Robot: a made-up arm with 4 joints. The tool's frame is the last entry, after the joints. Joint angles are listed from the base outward. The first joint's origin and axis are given. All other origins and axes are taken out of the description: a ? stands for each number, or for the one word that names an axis. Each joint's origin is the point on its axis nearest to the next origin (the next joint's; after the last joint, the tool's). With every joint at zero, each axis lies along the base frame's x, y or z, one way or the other. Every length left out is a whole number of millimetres.
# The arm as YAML. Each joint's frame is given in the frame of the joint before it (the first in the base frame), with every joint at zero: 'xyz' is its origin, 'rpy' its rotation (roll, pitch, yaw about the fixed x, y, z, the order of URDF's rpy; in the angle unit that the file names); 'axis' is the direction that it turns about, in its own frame. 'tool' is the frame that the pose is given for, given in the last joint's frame.
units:
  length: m
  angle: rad
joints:
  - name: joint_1
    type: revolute
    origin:
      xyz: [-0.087, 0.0, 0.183]
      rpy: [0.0, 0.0, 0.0]
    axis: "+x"
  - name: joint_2
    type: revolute
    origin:
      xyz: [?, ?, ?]
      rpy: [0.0, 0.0, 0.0]
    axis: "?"
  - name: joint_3
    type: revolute
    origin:
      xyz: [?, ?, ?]
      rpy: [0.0, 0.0, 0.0]
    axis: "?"
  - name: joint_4
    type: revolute
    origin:
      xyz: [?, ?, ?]
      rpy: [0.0, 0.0, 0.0]
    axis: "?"
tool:
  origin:
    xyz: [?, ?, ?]
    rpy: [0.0, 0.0, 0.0]
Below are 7 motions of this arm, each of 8 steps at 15 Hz.
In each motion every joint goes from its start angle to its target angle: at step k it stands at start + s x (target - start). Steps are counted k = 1, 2, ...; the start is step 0. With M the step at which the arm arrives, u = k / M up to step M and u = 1 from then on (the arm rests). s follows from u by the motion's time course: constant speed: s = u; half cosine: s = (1 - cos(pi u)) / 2; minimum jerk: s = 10 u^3 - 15 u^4 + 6 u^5.
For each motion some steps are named. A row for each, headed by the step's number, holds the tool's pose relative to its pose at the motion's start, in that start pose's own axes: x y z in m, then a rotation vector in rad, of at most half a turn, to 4 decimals.
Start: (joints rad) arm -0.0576 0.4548 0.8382 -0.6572
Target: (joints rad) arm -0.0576 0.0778 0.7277 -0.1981
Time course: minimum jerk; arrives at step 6
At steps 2, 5, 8:
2: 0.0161 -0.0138 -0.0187 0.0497 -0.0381 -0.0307
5: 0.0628 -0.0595 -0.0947 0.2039 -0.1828 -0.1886
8: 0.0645 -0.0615 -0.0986 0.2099 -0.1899 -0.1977

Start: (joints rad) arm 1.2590 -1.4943 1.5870 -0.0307
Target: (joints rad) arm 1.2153 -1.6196 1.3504 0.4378
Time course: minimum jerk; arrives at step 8
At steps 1, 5, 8:
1: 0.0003 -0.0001 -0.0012 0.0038 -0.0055 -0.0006
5: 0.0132 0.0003 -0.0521 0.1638 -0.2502 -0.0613
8: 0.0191 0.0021 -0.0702 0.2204 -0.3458 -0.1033

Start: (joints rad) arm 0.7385 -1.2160 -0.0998 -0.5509
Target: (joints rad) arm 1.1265 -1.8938 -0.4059 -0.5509
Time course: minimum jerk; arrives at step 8
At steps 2, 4, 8:
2: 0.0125 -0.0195 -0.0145 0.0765 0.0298 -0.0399
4: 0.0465 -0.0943 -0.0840 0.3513 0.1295 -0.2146
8: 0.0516 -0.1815 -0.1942 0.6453 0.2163 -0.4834

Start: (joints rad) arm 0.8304 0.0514 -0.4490 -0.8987
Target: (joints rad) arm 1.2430 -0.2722 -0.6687 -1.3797
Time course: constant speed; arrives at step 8
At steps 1, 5, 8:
1: 0.0037 -0.0145 0.0046 0.0757 0.0406 0.0420
5: 0.0283 -0.0809 0.0102 0.3549 0.2072 0.2521
8: 0.0588 -0.1345 -0.0020 0.5357 0.3297 0.4492

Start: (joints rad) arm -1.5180 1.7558 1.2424 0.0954
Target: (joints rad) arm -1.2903 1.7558 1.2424 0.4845
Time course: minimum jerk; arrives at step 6
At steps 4, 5, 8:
4: 0.0218 -0.0033 -0.0262 -0.0737 -0.3637 -0.1549
5: 0.0277 -0.0053 -0.0310 -0.0966 -0.4435 -0.1864
8: 0.0290 -0.0058 -0.0319 -0.1016 -0.4598 -0.1927

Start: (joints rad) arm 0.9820 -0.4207 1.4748 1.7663
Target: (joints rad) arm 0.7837 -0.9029 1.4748 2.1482
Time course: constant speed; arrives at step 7
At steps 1, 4, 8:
1: -0.0242 -0.0174 0.0045 -0.0129 0.0128 0.0290
4: -0.0905 -0.0767 0.0288 -0.0533 0.0503 0.1175
8: -0.1447 -0.1444 0.0685 -0.0957 0.0864 0.2080

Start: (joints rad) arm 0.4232 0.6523 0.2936 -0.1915
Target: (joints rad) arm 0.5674 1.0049 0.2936 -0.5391
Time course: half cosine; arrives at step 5
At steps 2, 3, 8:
2: -0.0122 0.0340 0.0169 0.0098 0.0535 0.1131
3: -0.0265 0.0621 0.0324 0.0043 0.0970 0.2128
8: -0.0463 0.0910 0.0496 -0.0178 0.1405 0.3205

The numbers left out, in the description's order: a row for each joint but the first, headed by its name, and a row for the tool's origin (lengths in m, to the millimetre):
joint_2: xyz 0.0 -0.282 -0.013, axis +z
joint_3: xyz 0.362 0.078 0.0, axis -x
joint_4: xyz 0.0 0.0 -0.049, axis -y
tool: xyz -0.087 0.0 -0.031

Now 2 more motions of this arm.
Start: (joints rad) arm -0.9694 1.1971 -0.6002 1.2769
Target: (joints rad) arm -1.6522 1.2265 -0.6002 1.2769
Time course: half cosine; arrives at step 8
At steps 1, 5, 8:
1: -0.0029 -0.0024 0.0026 -0.0149 0.0206 0.0054
5: -0.0408 -0.0374 0.0608 -0.2714 0.3754 0.0932
8: -0.0500 -0.0487 0.0948 -0.3928 0.5435 0.1318

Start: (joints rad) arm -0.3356 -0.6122 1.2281 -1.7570
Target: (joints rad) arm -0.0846 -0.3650 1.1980 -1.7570
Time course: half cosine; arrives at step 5
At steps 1, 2, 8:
1: -0.0041 0.0112 -0.0037 -0.0245 -0.0177 0.0184
2: -0.0156 0.0387 -0.0151 -0.0873 -0.0643 0.0685
8: -0.0495 0.0979 -0.0544 -0.2401 -0.1891 0.2113

